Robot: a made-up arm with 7 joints. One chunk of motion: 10 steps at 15 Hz.
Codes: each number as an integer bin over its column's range. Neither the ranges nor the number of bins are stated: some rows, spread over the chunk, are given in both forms.
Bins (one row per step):
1: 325 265 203 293 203 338
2: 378 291 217 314 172 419
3: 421 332 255 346 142 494
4: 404 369 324 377 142 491
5: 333 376 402 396 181 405
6: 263 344 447 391 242 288
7: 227 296 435 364 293 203
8: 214 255 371 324 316 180
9: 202 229 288 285 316 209
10: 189 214 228 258 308 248
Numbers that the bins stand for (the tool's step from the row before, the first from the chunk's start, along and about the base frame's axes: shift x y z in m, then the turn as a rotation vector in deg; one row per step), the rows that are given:
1: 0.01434 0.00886 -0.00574 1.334 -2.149 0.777
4: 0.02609 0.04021 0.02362 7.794 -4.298 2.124
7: -0.00024 0.01821 0.05056 6.795 1.021 -0.412
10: -0.00589 -0.00651 0.00033 -1.358 1.549 -0.016
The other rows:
2: 0.02222 0.01670 -0.00234 2.949 -3.241 1.490
3: 0.02861 0.02905 0.00688 5.410 -4.298 2.150
5: 0.01553 0.04232 0.04255 9.256 -2.924 1.367
6: 0.00512 0.03267 0.05347 8.871 -0.776 0.336
8: -0.00217 0.00585 0.03503 3.718 1.831 -0.615
9: -0.00396 -0.00199 0.01489 0.719 1.831 -0.359

